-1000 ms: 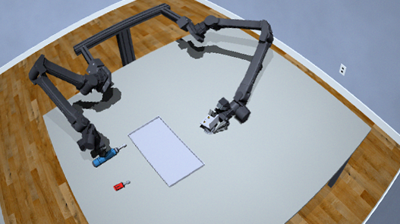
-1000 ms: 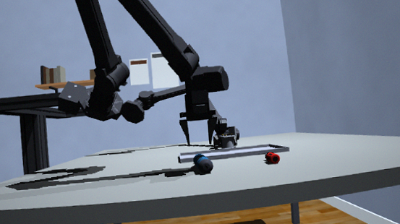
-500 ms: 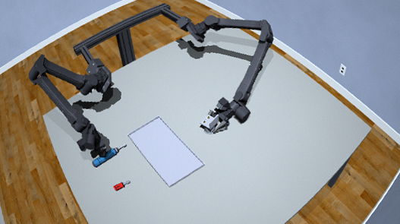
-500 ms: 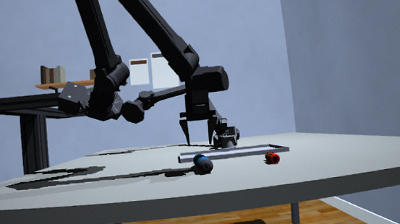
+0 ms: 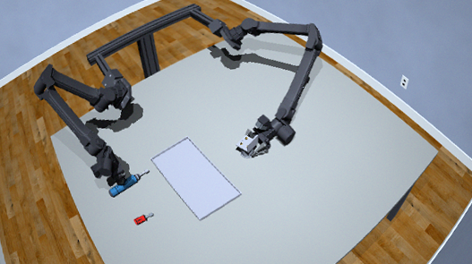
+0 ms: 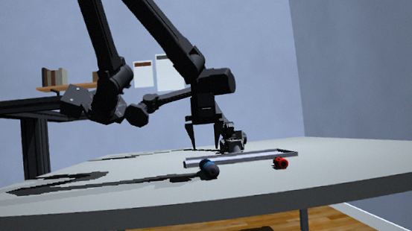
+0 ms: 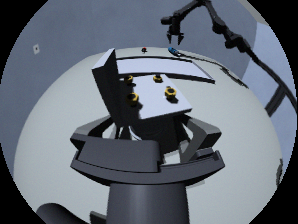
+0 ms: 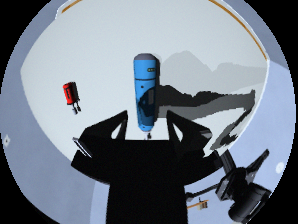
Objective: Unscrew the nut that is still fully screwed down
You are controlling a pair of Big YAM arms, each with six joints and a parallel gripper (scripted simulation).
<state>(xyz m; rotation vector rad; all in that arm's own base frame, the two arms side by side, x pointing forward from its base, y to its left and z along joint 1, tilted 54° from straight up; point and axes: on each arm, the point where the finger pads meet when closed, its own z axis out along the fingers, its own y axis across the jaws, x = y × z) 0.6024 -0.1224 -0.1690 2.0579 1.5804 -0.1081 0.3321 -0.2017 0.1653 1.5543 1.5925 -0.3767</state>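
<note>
Now: the bracket 50 mm above my left hand. The rest, counted from my left hand: red tool (590 mm to the right, 30 mm ahead, 10 mm below).
</note>
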